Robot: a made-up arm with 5 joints.
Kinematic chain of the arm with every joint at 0, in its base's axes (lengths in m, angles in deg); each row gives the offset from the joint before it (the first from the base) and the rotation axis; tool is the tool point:
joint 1: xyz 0 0 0.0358 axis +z
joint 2: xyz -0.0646 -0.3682 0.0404 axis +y
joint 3: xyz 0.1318 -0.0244 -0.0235 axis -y
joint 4: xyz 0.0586 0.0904 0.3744 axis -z
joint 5: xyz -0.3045 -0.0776 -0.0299 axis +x
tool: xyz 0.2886 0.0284 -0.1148
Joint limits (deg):
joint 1: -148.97..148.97
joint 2: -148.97..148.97
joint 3: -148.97..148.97
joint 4: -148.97..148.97
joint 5: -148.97..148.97
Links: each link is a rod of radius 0.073 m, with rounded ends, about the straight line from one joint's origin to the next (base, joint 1, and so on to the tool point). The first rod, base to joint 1, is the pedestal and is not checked.
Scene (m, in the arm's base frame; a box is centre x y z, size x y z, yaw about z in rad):
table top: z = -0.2
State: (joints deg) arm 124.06 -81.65 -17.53 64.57 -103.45
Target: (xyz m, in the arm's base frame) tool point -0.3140 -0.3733 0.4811
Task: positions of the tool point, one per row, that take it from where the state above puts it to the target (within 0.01 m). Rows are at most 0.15 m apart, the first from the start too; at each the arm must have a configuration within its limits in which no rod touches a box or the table.
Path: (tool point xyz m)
1: 0.4773 -0.2476 0.2670
2: 0.3951 -0.3645 0.2952
3: 0.2853 -0.4530 0.3246
4: 0.1578 -0.5069 0.3553
5: 0.0236 -0.5234 0.3866
6: -0.1061 -0.5034 0.4183
7: -0.2212 -0.4511 0.4500
8: -0.3140 -0.3733 0.4811

